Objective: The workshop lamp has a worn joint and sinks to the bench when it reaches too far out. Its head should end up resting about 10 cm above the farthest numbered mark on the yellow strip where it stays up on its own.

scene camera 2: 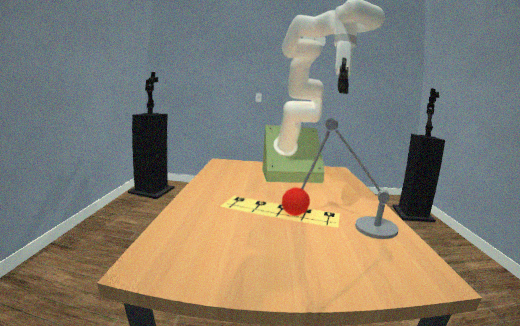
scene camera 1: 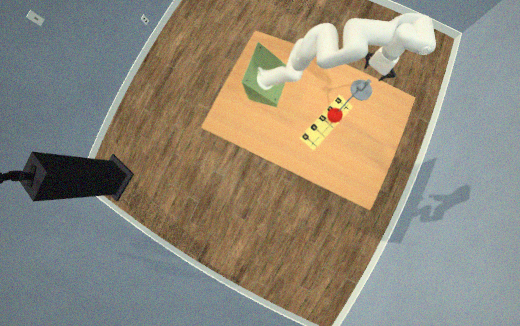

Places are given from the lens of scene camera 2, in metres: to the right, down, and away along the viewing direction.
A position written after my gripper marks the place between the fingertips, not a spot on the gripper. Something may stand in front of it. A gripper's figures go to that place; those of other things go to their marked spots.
my gripper point(scene camera 2: 343, 92): 0.27, -0.23, 0.81
thin lamp arm point(scene camera 2: 295, 201): 0.12, 0.13, 0.90
